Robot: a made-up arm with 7 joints. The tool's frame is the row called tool.
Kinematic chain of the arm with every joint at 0, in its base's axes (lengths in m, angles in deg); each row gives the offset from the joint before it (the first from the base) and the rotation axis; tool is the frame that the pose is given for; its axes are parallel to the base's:
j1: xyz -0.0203 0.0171 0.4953 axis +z
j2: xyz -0.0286 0.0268 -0.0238 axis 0 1 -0.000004
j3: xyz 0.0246 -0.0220 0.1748 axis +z
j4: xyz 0.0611 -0.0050 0.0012 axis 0 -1 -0.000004
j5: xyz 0.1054 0.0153 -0.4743 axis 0 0.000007 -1
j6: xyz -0.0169 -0.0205 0.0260 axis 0 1 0.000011
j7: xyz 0.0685 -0.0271 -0.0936 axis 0 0.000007 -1
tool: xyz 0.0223 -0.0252 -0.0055
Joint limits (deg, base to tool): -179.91..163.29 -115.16..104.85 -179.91..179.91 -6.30..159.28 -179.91..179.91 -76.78..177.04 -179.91..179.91
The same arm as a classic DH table. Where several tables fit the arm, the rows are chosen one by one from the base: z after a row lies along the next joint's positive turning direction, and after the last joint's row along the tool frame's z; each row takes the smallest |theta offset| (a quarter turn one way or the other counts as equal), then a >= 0, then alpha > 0; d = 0 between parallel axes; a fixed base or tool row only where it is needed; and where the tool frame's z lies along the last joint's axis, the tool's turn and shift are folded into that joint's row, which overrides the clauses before.
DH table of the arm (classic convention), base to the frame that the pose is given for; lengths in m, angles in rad. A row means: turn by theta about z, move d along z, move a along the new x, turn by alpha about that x. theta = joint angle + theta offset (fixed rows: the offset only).
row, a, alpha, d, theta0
base (fixed), -0.0265, 0.0000, 0.0000, -0.7000
j1, -0.0286, -1.5708, 0.4715, 0.7000
j2, 0.0246, 1.5708, 0.0048, 0.0000
j3, 0.0611, 1.5708, 0.1760, 0.0000
j4, 0.1054, 1.5708, -0.0103, 0.0000
j5, -0.0169, 1.5708, 0.4483, 0.0000
j6, 0.0685, -1.5708, -0.0476, 0.0000
j7, 0.0337, 3.1416, 0.0000, 0.8464
tool (fixed), 0.0000, 0.0000, -0.0991, 0.8464
Joint limits (rad, base to tool): -3.1400..2.8499 -2.0099..1.8300 -3.1400..3.1400 -0.1100..2.7800 -3.1400..3.1400 -1.3401..3.0899 -3.1400..3.1400

